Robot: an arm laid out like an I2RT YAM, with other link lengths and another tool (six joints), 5 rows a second.
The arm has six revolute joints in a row. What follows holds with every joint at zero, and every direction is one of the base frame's.
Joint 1 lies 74.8 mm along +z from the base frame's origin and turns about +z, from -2.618 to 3.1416 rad.
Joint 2 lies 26.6 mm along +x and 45.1 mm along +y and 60.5 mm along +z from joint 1 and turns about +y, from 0 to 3.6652 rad.
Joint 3 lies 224.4 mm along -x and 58.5 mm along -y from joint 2 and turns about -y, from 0 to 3.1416 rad.
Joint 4 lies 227.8 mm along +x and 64 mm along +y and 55.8 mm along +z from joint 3 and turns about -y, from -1.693 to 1.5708 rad.
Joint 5 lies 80.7 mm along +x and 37 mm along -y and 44.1 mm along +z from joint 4 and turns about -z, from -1.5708 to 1.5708 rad.
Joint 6 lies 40.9 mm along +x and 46.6 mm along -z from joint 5 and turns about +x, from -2.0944 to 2.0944 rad.
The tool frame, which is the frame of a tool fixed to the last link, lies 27 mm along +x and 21 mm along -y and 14 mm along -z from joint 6; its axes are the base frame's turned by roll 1.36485, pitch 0.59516 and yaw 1.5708 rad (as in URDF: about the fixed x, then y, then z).
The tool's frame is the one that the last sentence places.
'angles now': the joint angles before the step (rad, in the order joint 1, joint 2, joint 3, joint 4, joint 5, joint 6). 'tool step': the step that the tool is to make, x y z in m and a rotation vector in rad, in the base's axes. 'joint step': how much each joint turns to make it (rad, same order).
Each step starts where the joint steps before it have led.
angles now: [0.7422, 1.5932, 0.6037, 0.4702, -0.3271, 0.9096]
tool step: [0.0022, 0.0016, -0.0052, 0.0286, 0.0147, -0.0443]
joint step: [0.0000, 0.0345, -0.0106, 0.0695, 0.0237, 0.0512]
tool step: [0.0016, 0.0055, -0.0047, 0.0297, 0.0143, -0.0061]
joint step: [0.0057, 0.0460, 0.0065, 0.0597, -0.0042, 0.0350]
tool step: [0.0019, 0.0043, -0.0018, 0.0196, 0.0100, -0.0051]
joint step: [0.0036, 0.0290, 0.0117, 0.0306, -0.0018, 0.0239]
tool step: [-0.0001, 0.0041, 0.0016, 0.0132, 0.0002, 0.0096]
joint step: [0.0075, 0.0077, 0.0103, 0.0089, -0.0062, 0.0082]
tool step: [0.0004, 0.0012, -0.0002, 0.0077, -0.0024, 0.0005]
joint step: [0.0013, 0.0072, 0.0009, 0.0147, -0.0010, 0.0041]
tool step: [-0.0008, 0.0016, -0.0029, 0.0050, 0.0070, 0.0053]
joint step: [0.0036, 0.0165, 0.0002, 0.0170, -0.0051, 0.0073]
